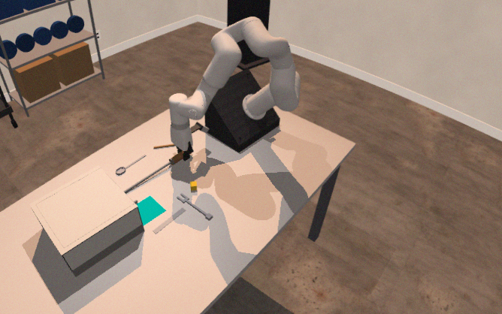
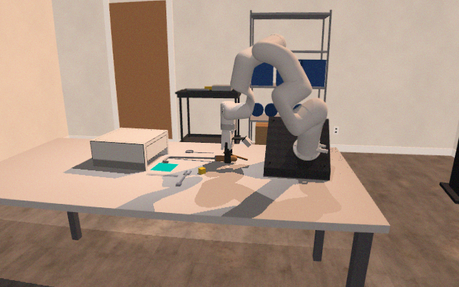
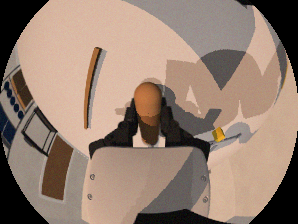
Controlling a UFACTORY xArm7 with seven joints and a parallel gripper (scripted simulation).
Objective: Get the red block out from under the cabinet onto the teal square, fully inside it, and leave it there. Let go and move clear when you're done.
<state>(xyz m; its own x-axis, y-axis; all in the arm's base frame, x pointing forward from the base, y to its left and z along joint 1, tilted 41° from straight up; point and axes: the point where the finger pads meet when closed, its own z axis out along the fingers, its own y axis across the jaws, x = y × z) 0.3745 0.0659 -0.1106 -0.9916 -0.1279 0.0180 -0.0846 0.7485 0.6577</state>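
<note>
Now: hand 28 cm short of the teal square, 16 cm to the right of it and 2 cm above it. Also, from my hand: yellow block: 18 cm to the left, 7 cm ahead, 1 cm below; long hook tool: 15 cm ahead, 5 cm to the left, 1 cm below; wooden stick: 10 cm to the right, 2 cm below, 1 cm behind.
</note>
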